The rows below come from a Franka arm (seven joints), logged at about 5 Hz.
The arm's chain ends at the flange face. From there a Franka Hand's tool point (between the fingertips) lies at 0.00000 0.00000 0.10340 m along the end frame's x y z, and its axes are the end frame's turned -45 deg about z.
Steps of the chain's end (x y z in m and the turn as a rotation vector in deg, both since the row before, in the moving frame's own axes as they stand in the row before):
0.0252, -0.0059, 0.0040, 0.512, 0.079, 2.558
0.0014, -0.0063, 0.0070, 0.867, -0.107, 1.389
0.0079, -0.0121, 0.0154, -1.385, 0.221, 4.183
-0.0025, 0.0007, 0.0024, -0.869, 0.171, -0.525
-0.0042, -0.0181, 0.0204, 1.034, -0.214, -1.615
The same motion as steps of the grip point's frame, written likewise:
0.0228, 0.0131, 0.0040, 0.306, 0.418, 2.558
0.0064, -0.0047, 0.0070, 0.689, 0.537, 1.389
0.0126, -0.0010, 0.0154, -1.136, -0.823, 4.183
-0.0031, 0.0001, 0.0024, -0.735, -0.494, -0.525
0.0109, -0.0174, 0.0204, 0.882, 0.580, -1.615

